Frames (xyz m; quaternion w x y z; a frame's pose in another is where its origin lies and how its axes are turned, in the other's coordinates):
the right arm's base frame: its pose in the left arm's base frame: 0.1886 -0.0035 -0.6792 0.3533 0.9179 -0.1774 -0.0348
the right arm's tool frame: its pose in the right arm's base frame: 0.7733 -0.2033 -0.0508 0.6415 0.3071 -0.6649 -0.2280
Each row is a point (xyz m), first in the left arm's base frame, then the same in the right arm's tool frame.
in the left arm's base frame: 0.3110 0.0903 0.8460
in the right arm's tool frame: -1.6214 0.0367 0.5786
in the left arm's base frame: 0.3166 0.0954 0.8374
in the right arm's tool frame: -1.6122 0.0302 0.5766
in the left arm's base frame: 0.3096 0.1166 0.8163
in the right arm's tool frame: -1.5913 0.0158 0.5939
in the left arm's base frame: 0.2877 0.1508 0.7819
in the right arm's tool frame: -1.5582 -0.0026 0.6312
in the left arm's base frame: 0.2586 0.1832 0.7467
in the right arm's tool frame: -1.5249 -0.0161 0.6741
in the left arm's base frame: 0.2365 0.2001 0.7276
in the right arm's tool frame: -1.5073 -0.0199 0.7027
